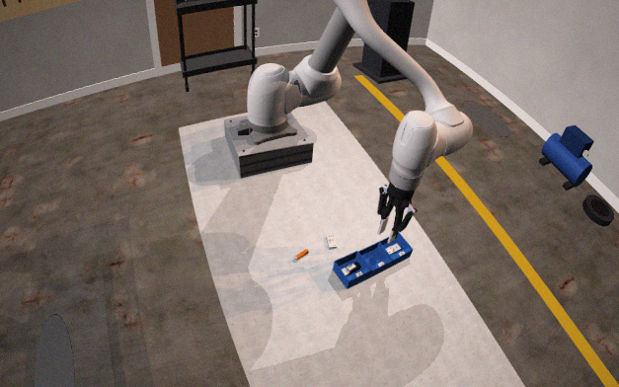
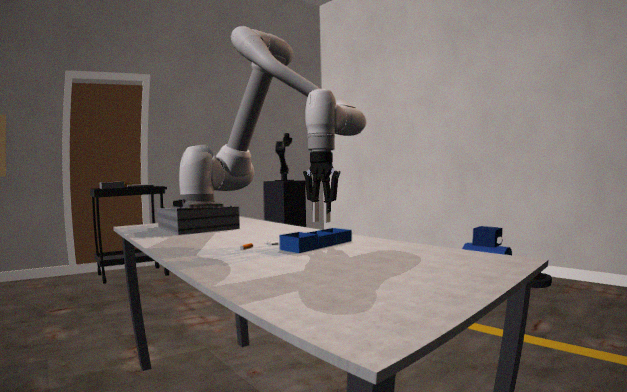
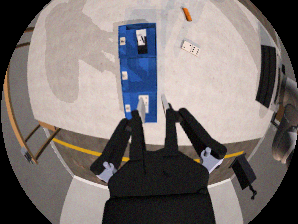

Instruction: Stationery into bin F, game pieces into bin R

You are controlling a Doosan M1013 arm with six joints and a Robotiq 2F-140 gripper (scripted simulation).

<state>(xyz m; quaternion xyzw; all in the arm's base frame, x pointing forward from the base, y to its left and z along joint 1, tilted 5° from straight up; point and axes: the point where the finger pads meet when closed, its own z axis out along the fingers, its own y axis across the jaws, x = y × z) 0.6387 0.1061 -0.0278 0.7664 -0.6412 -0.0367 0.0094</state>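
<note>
The white domino tile lies 2 cm ahead of my hand, 2 cm to the left of it and 9 cm below it. From my hand the other things lie so: orange cylinder: 10 cm behind, 24 cm to the right, 9 cm below; then grey-white piece: 2 cm ahead, 14 cm to the right, 7 cm below; then black piece: 2 cm ahead, 15 cm to the right, 9 cm below.
</note>
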